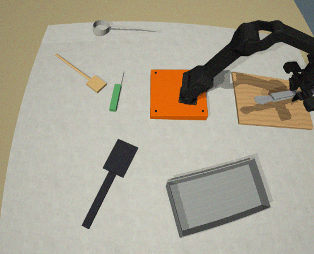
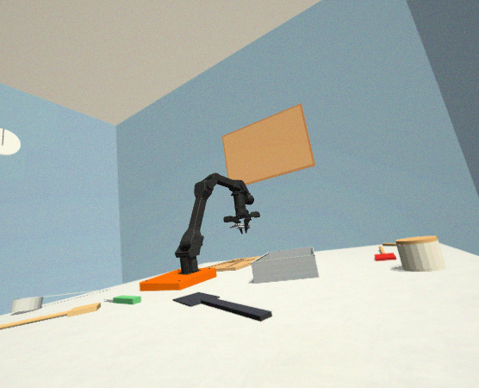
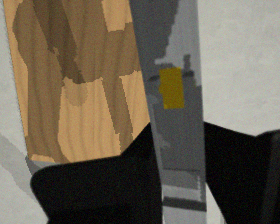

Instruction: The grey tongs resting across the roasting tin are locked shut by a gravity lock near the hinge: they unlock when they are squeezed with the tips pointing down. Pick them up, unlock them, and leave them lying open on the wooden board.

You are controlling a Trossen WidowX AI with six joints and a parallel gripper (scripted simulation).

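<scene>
The yellow lock piece is 4 cm above my gripper tip, 3 cm to the left of it and 1 cm behind it. Round my gripper tip: roasting tin (35 cm ahead, 22 cm to the right, 13 cm below); yellow disc (40 cm behind, 15 cm below, 9 cm to the right); wooden board (15 cm below, 9 cm behind).
</scene>
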